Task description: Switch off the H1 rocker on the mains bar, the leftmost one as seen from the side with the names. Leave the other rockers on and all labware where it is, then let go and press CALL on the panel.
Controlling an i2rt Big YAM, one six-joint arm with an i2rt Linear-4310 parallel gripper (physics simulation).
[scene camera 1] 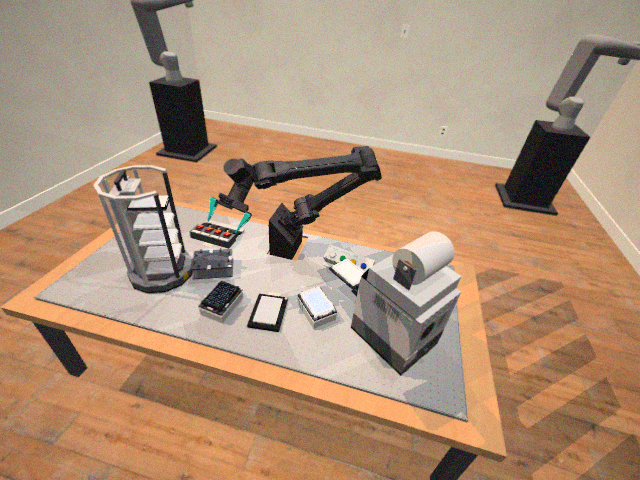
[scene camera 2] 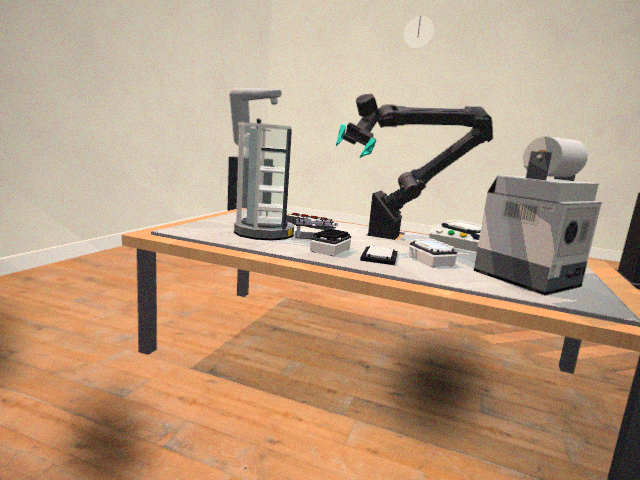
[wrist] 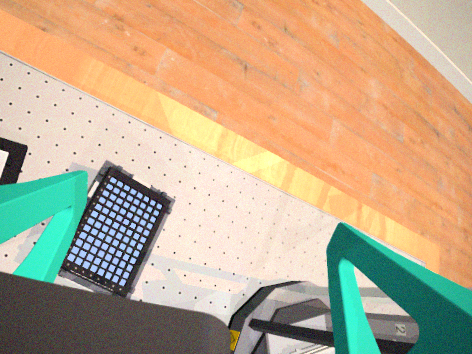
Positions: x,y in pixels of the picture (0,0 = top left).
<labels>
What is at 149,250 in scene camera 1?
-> A tall rack tower.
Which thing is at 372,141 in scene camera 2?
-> The gripper.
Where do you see a tall rack tower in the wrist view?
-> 296,309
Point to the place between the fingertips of the gripper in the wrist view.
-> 213,212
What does the gripper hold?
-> Nothing.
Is the gripper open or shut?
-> Open.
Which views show the gripper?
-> Scene camera 1, scene camera 2 and the wrist view: all of them.
</labels>
